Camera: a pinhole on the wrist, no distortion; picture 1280 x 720 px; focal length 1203.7 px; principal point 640.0 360.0 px. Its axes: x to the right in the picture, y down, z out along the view. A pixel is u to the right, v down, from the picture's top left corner.
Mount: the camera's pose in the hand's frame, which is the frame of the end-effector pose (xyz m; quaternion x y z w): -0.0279 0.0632 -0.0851 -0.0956 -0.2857 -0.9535 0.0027
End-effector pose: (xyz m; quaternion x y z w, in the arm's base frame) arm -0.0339 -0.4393 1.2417 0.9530 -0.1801 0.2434 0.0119
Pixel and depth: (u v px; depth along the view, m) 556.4 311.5 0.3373
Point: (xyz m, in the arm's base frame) 0.0038 -0.7183 1.0929
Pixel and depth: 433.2 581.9 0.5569
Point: 0.1988 -0.8010 0.9442
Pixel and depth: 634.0 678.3 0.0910
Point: -0.0730 -0.5230 1.2291
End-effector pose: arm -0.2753 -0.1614 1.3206 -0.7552 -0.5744 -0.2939 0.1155
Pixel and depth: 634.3 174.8 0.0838
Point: -0.1729 -0.2215 1.3515
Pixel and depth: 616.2 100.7 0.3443
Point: 0.0716 -0.1507 1.2686
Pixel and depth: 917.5 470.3 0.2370
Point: -0.0753 -0.1798 1.2233
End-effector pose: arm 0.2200 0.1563 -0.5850 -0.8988 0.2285 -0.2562 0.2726
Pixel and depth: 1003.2 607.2 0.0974
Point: 0.1700 0.1058 -0.6669
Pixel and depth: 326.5 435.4 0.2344
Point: 0.2905 0.0222 -0.7409
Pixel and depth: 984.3 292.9 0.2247
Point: 0.1876 0.0742 -0.7980
